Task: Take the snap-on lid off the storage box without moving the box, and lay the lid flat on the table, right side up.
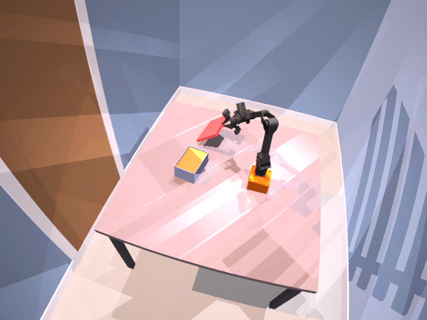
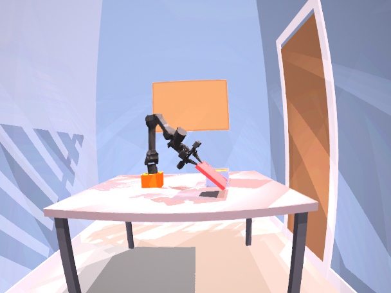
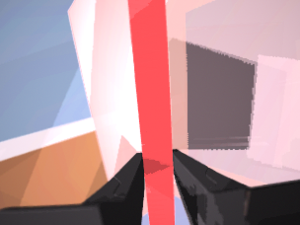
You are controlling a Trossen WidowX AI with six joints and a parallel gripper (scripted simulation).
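The lid lies 6 cm ahead of my gripper tip, 2 cm to the right of it and 5 cm below it. From my gripper tip the other things lie so: storage box: 17 cm ahead, 29 cm to the left, 12 cm below.
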